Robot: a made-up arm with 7 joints.
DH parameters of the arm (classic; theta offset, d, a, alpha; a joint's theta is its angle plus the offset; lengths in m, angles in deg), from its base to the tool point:
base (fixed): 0 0 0 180
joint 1: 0 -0.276 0 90
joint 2: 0 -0.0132 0 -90
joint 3: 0 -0.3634 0 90
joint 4: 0 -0.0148 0 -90
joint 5: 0 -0.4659 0 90
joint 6: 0 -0.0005 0 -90
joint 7: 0 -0.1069 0 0
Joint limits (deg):
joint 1: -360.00..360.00
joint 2: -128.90..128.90
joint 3: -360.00..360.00
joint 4: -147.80..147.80
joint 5: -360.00..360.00
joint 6: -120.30..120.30
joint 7: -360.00..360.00
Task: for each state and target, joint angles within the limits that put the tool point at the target. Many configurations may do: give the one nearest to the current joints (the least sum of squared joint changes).
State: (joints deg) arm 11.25 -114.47 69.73 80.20 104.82 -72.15 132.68
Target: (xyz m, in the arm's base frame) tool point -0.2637 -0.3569 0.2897
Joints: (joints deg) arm 16.17 -124.46 87.79 115.77 114.19 -86.58 132.68
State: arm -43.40 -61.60 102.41 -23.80 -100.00 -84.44 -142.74
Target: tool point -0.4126 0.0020 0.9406
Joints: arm -40.92 -25.73 116.60 -36.82 -97.68 -97.83 -142.74
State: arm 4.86 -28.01 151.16 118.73 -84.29 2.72 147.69
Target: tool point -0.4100 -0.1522 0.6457
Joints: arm 3.80 24.04 160.83 109.12 -84.32 1.29 147.69
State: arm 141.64 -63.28 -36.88 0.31 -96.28 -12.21 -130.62
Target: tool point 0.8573 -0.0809 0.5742
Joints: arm 175.56 -82.66 -48.43 25.02 -97.24 -10.40 -130.62
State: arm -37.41 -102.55 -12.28 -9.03 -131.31 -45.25 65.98
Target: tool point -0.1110 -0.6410 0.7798
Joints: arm -70.79 -77.58 1.38 36.17 -134.06 -65.47 65.98
